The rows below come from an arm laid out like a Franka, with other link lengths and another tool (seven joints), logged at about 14 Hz.
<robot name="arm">
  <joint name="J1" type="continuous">
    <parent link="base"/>
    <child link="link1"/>
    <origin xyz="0 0 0.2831"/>
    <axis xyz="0 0 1"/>
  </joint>
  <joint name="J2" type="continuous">
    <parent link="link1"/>
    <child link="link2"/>
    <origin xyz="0 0 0"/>
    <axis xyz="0 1 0"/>
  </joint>
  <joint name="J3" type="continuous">
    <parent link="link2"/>
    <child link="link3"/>
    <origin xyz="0 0 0.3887"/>
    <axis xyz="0 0 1"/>
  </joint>
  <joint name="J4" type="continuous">
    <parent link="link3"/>
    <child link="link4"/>
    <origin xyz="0.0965 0 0"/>
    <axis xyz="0 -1 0"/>
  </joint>
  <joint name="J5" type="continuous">
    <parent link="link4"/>
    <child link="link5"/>
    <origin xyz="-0.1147 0 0.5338"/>
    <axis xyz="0 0 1"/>
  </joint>
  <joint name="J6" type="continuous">
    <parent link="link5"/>
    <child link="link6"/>
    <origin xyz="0 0 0"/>
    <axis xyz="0 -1 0"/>
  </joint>
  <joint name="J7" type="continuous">
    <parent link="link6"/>
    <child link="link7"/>
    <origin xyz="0.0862 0 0"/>
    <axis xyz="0 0 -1"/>
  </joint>
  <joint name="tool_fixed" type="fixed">
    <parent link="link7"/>
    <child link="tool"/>
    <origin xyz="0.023 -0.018 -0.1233" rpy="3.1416 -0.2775 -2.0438"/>
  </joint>
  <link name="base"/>
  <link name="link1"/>
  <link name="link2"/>
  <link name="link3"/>
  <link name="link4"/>
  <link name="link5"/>
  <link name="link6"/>
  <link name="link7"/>
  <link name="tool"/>
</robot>
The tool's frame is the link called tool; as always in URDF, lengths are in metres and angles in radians. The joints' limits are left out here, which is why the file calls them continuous.
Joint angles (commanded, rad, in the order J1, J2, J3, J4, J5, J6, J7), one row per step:
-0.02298 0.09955 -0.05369 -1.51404 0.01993 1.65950 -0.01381
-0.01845 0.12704 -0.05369 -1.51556 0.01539 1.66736 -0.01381
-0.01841 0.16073 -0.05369 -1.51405 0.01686 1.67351 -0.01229
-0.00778 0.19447 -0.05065 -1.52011 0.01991 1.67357 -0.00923
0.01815 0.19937 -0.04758 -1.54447 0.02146 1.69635 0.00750
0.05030 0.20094 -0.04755 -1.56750 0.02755 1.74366 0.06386
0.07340 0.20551 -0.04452 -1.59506 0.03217 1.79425 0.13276
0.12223 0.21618 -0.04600 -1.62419 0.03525 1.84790 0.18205
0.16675 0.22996 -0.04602 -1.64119 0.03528 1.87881 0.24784
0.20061 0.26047 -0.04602 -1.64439 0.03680 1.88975 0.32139
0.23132 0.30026 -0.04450 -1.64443 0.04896 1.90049 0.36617
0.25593 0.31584 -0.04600 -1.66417 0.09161 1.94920 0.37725
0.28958 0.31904 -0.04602 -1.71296 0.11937 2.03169 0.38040
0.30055 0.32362 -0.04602 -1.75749 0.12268 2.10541 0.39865
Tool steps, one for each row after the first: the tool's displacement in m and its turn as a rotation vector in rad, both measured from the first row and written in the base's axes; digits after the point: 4 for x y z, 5 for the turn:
0.0105 0.0028 -0.0218 -0.00443 0.02150 0.00469
0.0220 0.0027 -0.0471 -0.00280 0.04745 0.00311
0.0321 0.0137 -0.0786 0.00134 0.08698 0.01340
0.0349 0.0369 -0.0961 0.00225 0.09361 0.02495
0.0384 0.0624 -0.1075 0.00661 0.07161 -0.00102
0.0410 0.0825 -0.1240 0.01206 0.05446 -0.04585
0.0433 0.1210 -0.1461 0.01494 0.04189 -0.04988
0.0427 0.1568 -0.1654 0.01486 0.04309 -0.07208
0.0438 0.1845 -0.1917 0.01120 0.06680 -0.11277
0.0454 0.2126 -0.2243 0.01331 0.09818 -0.12993
0.0442 0.2353 -0.2460 0.05236 0.09518 -0.13489
0.0364 0.2630 -0.2718 0.08095 0.07293 -0.12152
0.0315 0.2696 -0.2961 0.08737 0.05048 -0.13662

